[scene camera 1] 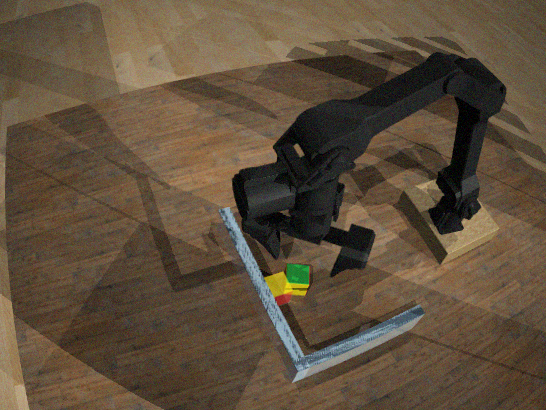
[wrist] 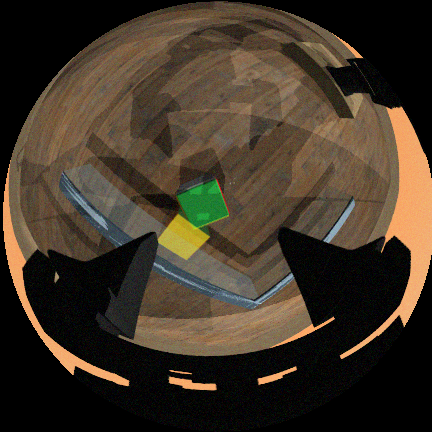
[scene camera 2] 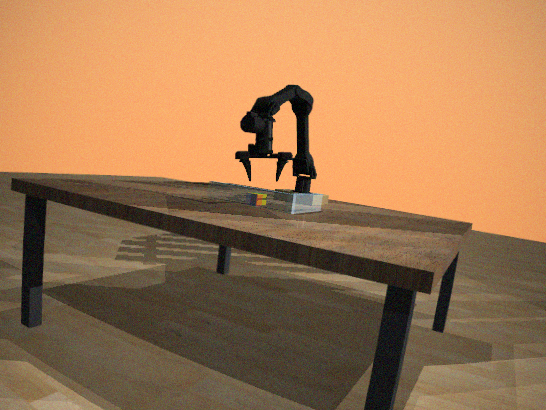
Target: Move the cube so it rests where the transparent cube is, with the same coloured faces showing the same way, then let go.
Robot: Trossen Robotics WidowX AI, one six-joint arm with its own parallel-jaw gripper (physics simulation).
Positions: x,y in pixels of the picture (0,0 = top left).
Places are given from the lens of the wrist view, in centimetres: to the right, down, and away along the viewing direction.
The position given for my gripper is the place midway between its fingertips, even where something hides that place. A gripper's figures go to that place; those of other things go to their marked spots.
my gripper [wrist: 218,236]: 0, 1, 10
cube [wrist: 201,200]: -2, -1, 13
transparent cube [wrist: 177,234]: -4, 2, 14
L-shaped rail [wrist: 200,272]: -2, 6, 16
The marked spots on the L-shaped rail and the cube are 8 cm apart.
